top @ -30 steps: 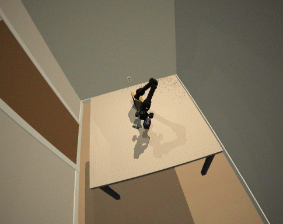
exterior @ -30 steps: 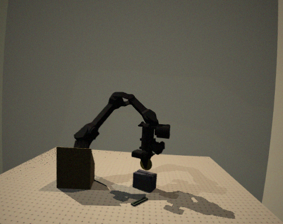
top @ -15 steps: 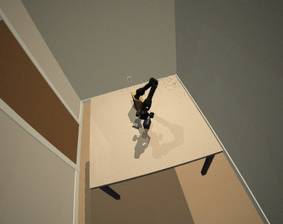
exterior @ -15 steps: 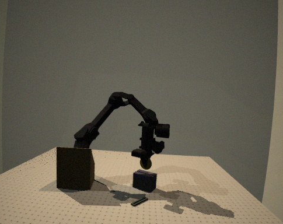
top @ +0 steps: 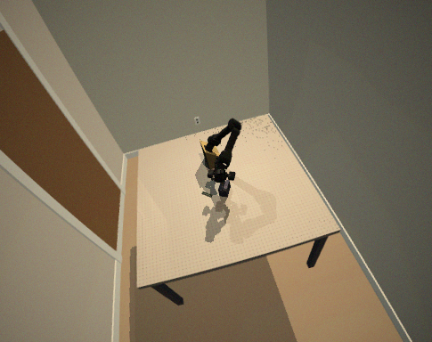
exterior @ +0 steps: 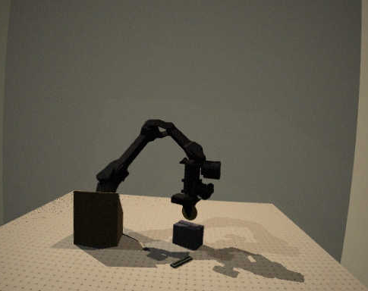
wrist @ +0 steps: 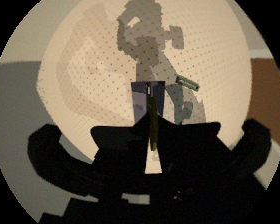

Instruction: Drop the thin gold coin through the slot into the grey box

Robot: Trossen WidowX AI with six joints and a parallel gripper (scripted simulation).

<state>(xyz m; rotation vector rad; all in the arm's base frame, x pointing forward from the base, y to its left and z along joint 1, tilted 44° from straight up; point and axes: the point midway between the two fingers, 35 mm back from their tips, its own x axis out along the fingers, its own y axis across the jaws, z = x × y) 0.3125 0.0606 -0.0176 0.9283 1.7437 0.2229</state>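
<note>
Now: gripper tip 2 cm below the gold coin.
</note>
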